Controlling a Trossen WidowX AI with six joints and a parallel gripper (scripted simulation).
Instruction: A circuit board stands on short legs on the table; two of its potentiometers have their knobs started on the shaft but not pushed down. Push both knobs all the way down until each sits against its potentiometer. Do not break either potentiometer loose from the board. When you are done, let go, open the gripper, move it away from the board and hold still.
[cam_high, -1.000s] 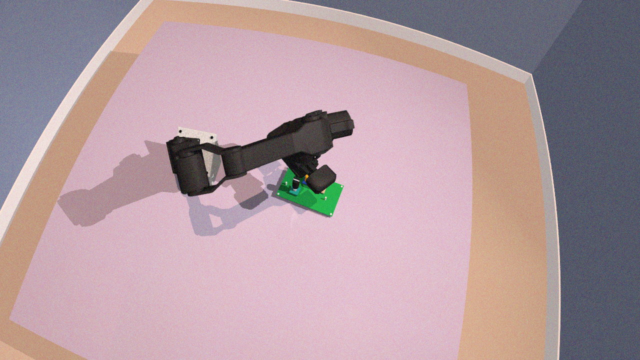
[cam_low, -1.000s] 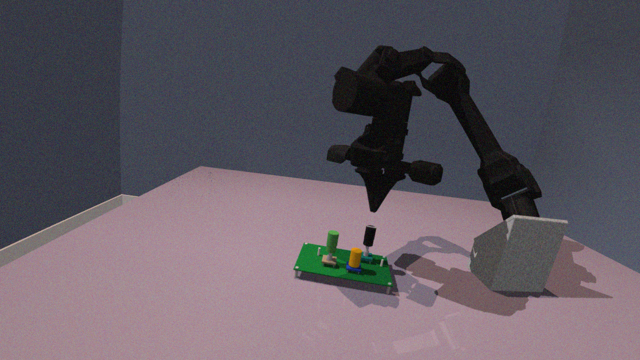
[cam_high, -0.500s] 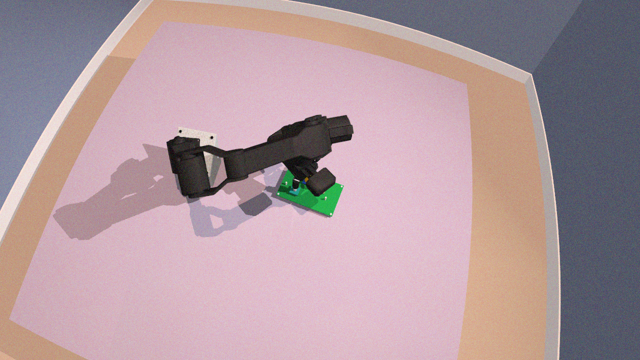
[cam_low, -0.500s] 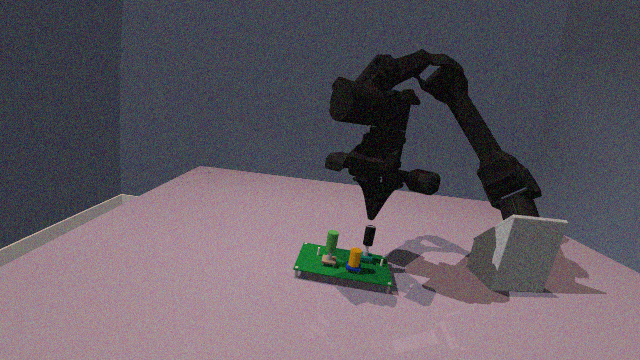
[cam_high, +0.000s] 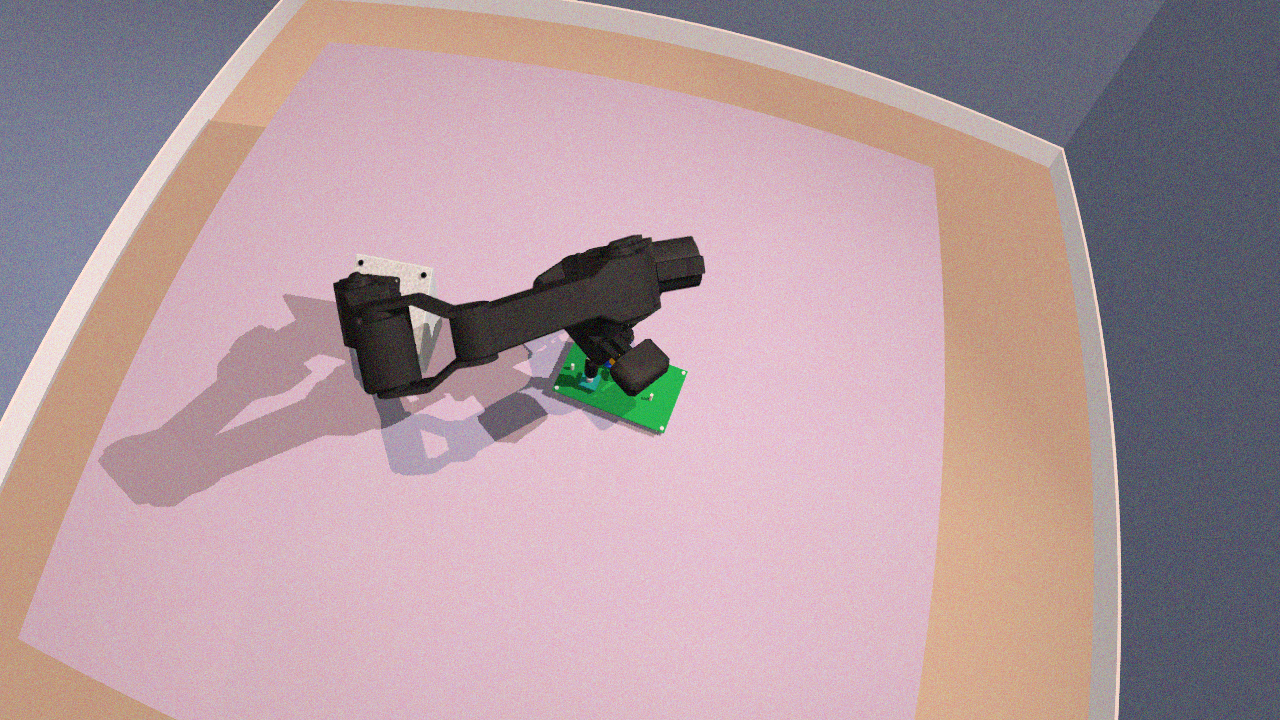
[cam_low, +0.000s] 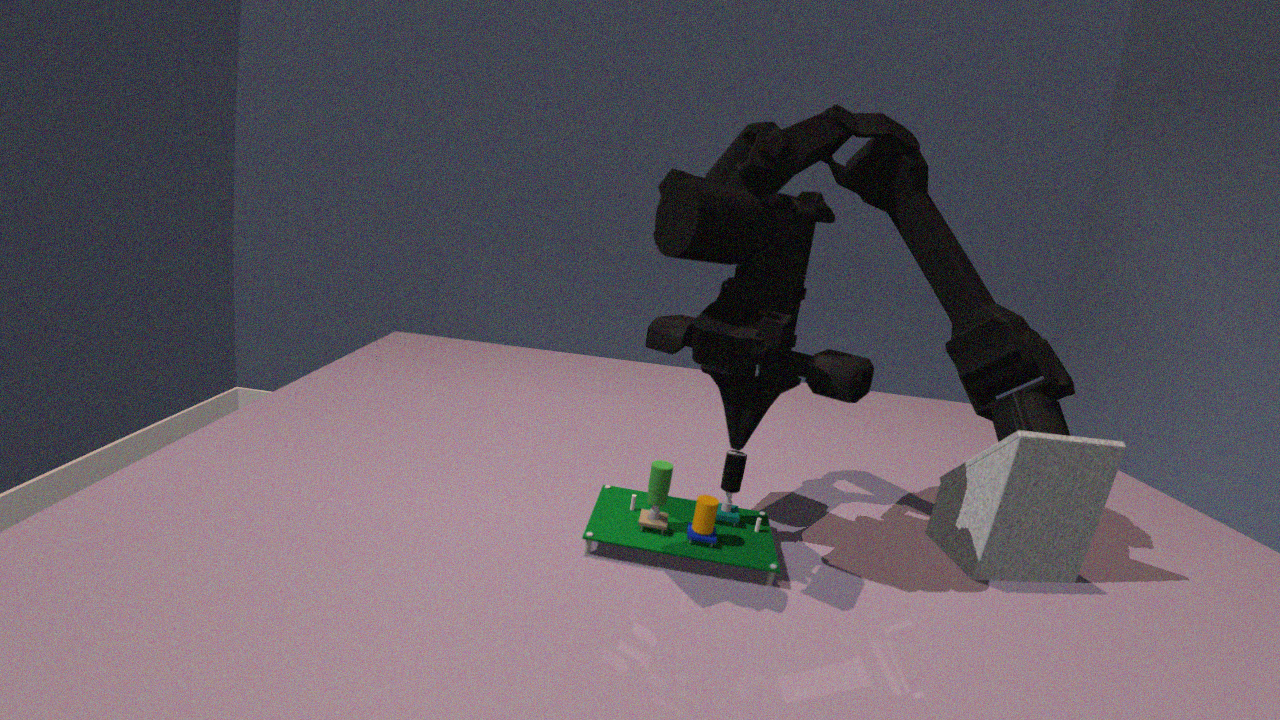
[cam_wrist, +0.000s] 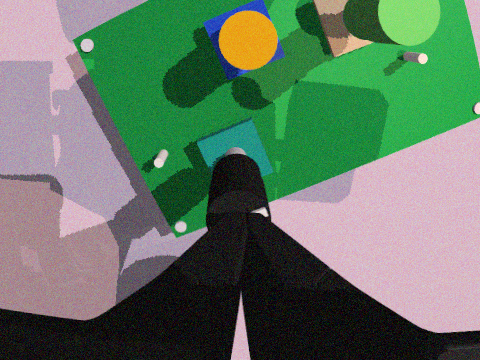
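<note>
Now: the black knob 2 cm below my gripper tip. Round my gripper tip: green knob: 7 cm ahead, 2 cm to the left, 3 cm below.
</note>
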